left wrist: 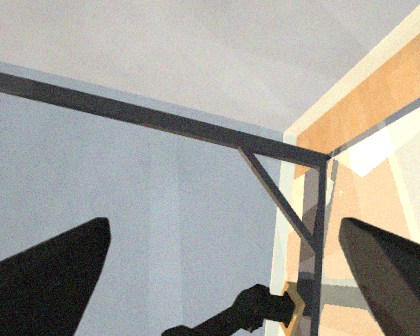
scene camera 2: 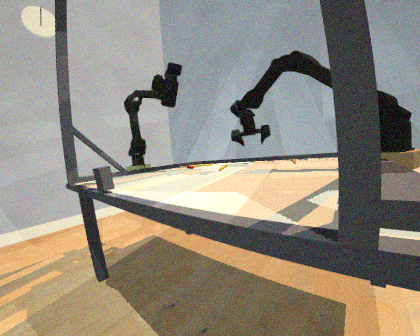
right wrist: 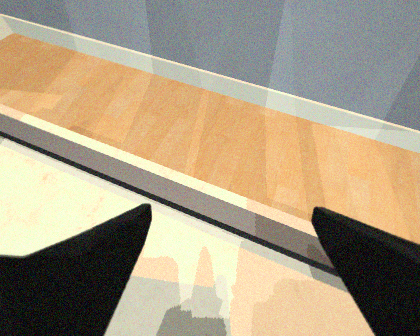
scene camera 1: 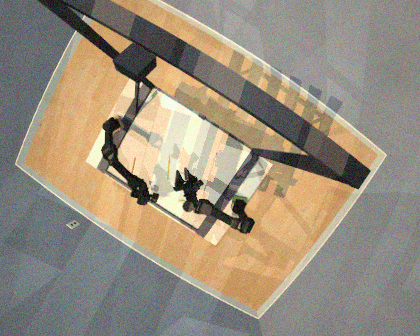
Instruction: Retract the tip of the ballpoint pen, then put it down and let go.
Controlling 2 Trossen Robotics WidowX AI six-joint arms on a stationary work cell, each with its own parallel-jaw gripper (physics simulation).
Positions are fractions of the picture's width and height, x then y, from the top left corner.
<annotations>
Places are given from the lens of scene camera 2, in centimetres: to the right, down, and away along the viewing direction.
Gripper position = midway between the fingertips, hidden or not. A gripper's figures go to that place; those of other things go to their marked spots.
my left gripper (scene camera 2: 0.41, 0.23): -15, -35, 65
dark frame post (scene camera 2: 0.83, 0.12): 7, -7, 8
</annotations>
